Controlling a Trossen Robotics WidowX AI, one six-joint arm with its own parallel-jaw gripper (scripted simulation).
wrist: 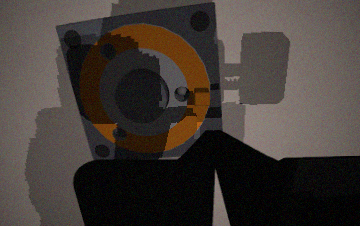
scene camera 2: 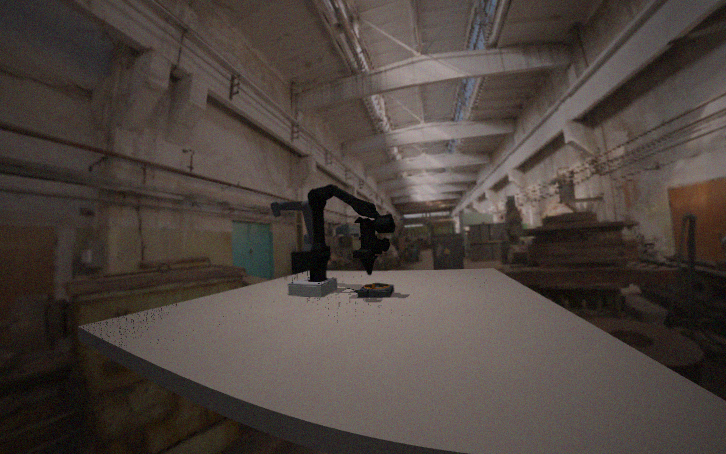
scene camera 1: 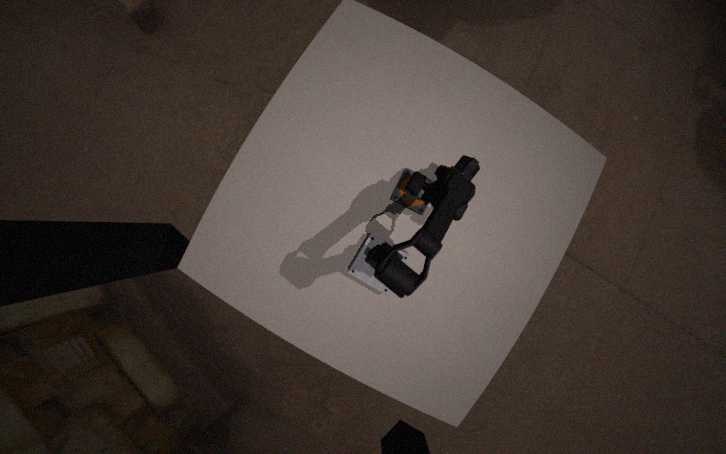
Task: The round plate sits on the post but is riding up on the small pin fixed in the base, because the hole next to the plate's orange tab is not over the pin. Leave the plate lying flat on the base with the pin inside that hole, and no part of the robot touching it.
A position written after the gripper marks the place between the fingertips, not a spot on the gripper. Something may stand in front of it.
The gripper [scene camera 1: 429,199] is shut and holds nothing. Also in view: a plate [wrist: 140,45] and a base [wrist: 76,39].
The gripper also shows in the wrist view [wrist: 212,138] and in scene camera 2 [scene camera 2: 369,274].
